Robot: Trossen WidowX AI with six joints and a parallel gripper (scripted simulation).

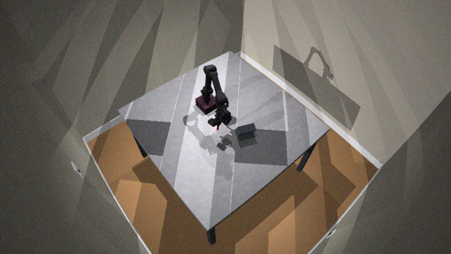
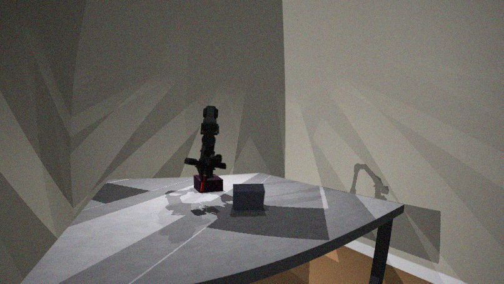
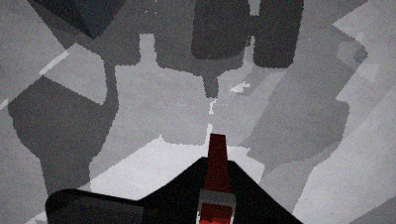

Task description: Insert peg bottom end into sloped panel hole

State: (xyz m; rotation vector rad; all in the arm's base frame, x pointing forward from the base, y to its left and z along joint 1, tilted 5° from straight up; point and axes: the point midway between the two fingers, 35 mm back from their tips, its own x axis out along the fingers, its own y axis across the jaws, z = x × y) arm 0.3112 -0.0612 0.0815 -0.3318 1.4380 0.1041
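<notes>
My gripper tip is 180 mm to the right of the grey sloped panel, 100 mm short of it and 60 mm above it. Round my gripper tip: red peg: 20 mm above.
</notes>
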